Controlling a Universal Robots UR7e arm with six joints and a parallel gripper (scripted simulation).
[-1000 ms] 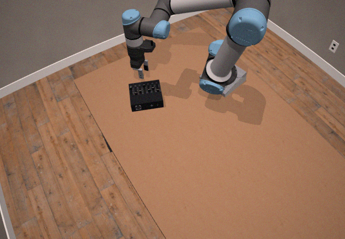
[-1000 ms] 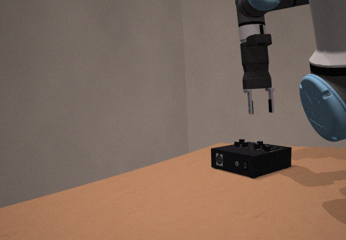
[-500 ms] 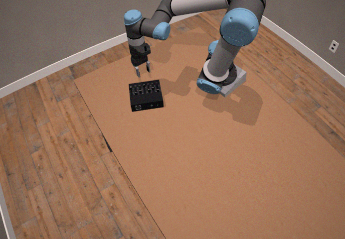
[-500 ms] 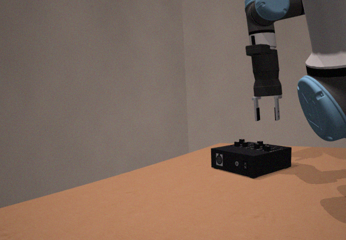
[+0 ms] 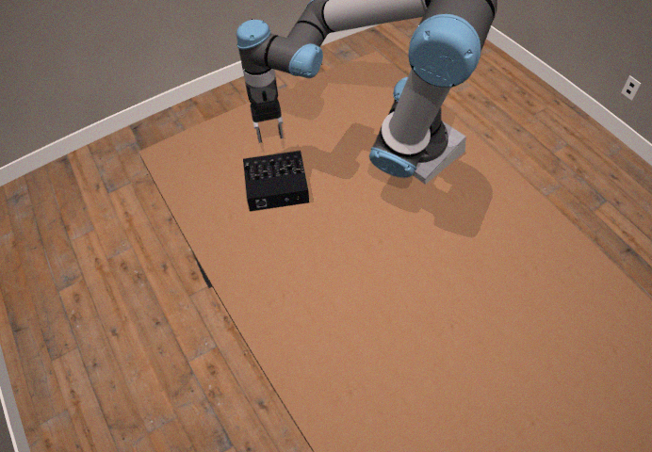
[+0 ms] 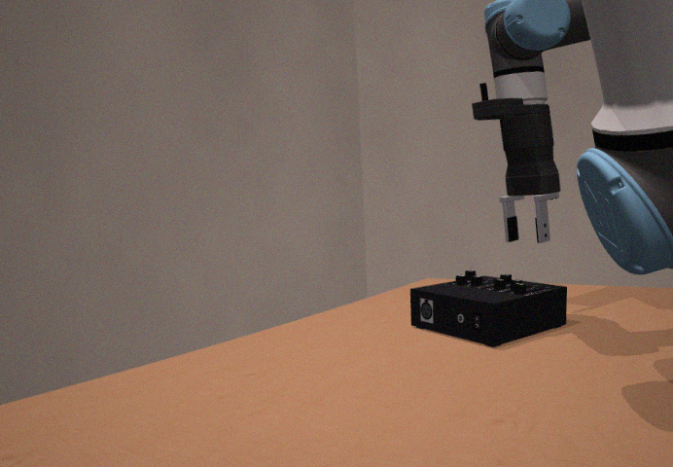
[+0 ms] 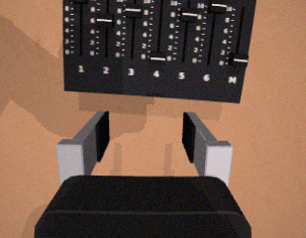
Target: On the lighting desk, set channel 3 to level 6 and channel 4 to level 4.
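Now: hand 8 cm to the right of the channel 3 fader cap, 6 cm above it and 2 cm short of it. Round my hand: channel 2 fader cap (8 cm to the left, 6 cm below); then master fader cap (9 cm ahead, 6 cm below); then channel 1 fader cap (11 cm to the left, 6 cm below, 1 cm behind).
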